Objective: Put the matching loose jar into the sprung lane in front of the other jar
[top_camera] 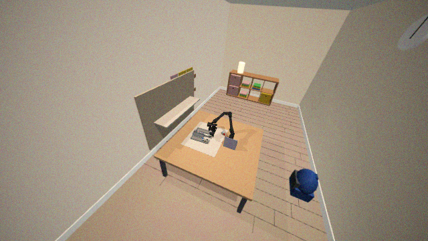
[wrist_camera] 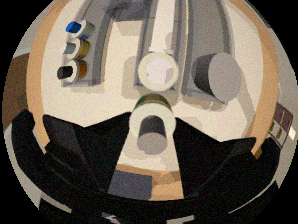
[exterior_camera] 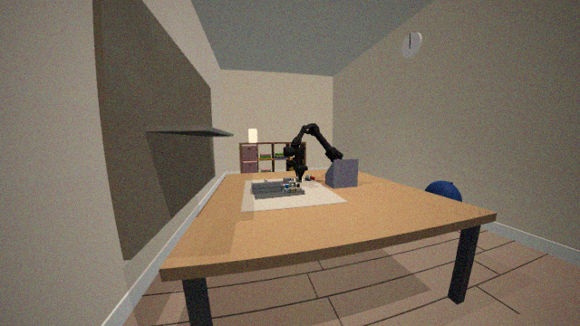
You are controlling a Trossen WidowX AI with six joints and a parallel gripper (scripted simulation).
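Right now my gripper tip is 200 mm short of the grey lane rack, 40 mm above it and 20 mm to the right of it.
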